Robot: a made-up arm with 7 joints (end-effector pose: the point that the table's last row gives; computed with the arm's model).
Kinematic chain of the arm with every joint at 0, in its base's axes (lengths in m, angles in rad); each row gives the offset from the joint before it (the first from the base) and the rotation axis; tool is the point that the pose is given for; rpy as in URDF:
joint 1: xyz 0 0 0.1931 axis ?
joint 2: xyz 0 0 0 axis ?
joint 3: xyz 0 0 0.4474 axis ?
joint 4: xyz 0.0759 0 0 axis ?
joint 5: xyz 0.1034 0 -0.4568 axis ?
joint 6: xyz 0 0 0 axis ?
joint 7: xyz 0.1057 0 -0.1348 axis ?
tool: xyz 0 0 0 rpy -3.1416 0 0
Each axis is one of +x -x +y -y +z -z.
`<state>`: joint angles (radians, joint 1 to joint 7).
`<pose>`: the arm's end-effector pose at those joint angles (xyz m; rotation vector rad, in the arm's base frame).
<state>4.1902 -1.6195 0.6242 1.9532 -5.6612 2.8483 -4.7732</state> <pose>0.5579 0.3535 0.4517 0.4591 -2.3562 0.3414</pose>
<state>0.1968 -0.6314 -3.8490 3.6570 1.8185 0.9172 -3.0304</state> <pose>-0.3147 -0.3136 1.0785 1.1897 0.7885 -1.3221</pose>
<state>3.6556 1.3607 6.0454 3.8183 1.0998 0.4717 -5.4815</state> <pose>-0.6264 -0.4313 0.7668 -0.1551 -1.3725 2.1105</pose>
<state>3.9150 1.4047 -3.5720 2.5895 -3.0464 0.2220 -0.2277</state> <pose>-0.5505 -0.7449 0.6910 0.7916 -0.7934 0.2896</pose>
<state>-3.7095 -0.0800 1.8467 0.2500 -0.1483 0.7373 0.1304</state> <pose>-0.1033 -0.2994 0.0485 -1.6417 2.2393 0.6295</pose>
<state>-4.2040 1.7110 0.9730 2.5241 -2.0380 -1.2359 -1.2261</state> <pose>-0.6549 0.5266 0.0429 1.2410 -0.4006 -1.4534</pose>
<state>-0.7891 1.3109 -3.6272 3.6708 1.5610 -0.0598 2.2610</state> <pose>0.6404 -0.7077 0.1084 1.7904 -1.2133 1.5762</pose>
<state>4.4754 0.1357 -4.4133 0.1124 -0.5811 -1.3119 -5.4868</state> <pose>0.3438 0.0950 0.3046 -1.7870 0.1629 -1.2576</pose>
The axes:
joint 1: +z
joint 2: +y
joint 3: +z
joint 4: -y
joint 5: -z
joint 6: +y
joint 7: -z

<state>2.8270 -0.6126 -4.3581 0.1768 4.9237 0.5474 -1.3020</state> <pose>-0.0719 -0.2575 0.0008 -1.8610 -1.2218 1.1067</pose>
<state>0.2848 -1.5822 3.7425 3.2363 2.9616 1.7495 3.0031</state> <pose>-0.9512 -0.1685 0.3840 -0.4601 0.1599 0.0672</pose>
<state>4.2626 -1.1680 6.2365 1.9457 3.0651 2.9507 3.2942</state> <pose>0.2586 0.5464 0.7893 -1.2461 2.6533 0.1324</pose>
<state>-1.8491 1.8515 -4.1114 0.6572 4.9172 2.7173 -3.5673</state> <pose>0.3122 -0.3059 0.2196 1.2168 -2.2811 0.1796</pose>
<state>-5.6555 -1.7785 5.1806 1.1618 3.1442 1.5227 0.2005</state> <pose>-0.0345 -0.7865 0.4080 1.2706 -0.9134 0.1359</pose>
